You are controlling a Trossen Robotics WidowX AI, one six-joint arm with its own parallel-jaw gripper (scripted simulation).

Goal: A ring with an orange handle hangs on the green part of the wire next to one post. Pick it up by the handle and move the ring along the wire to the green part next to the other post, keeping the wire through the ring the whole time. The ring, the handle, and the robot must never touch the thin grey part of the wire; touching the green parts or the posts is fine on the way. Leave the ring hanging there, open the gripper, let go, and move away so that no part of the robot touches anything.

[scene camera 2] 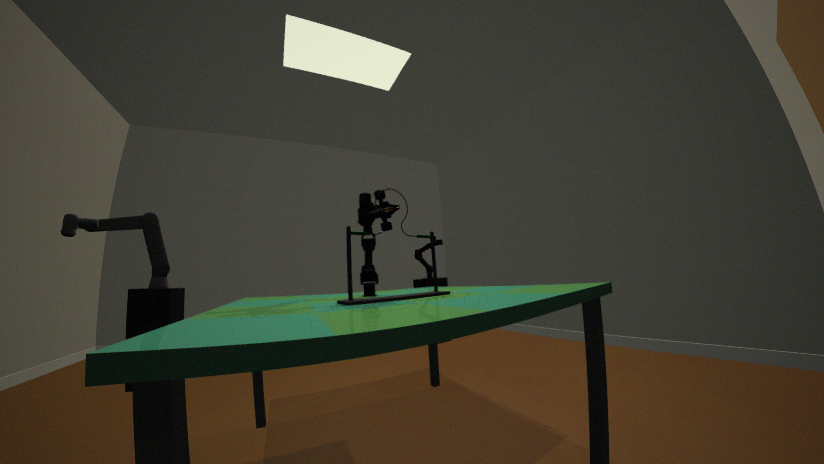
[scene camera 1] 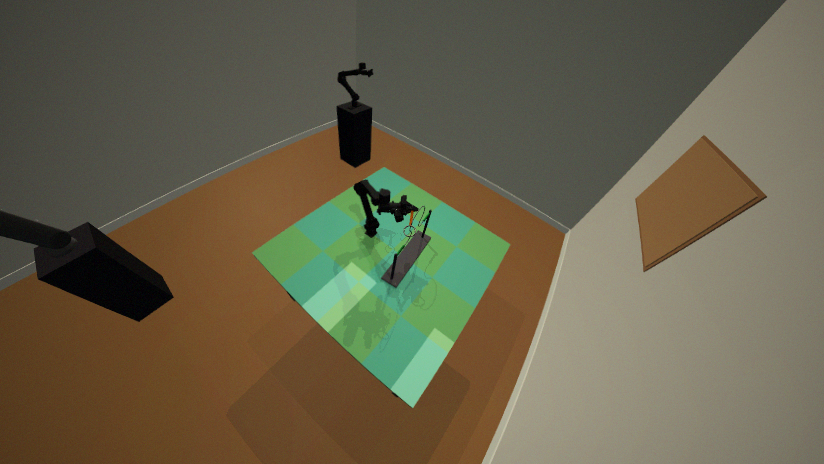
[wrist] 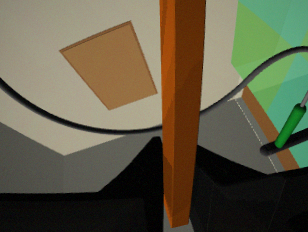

Scene:
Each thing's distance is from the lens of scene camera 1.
dark baseplate (scene camera 1: 401,264): 1.47 m

